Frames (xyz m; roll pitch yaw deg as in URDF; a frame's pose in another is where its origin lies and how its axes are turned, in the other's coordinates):
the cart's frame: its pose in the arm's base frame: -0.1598 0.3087 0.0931 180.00 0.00 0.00
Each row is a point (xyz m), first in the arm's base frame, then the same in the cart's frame.
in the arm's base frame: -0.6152 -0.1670 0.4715
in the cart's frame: -0.4554 0.4757 -0.3784
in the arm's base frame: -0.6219 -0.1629 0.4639
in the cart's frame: -0.4621 0.4716 -0.3708
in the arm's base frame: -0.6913 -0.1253 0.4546
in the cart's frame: -0.5315 0.4340 -0.3615
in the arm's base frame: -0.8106 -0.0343 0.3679
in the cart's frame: -0.6508 0.3430 -0.2748
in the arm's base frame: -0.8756 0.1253 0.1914
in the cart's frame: -0.7158 0.1834 -0.0983
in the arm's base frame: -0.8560 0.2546 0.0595
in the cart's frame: -0.6962 0.0541 0.0336
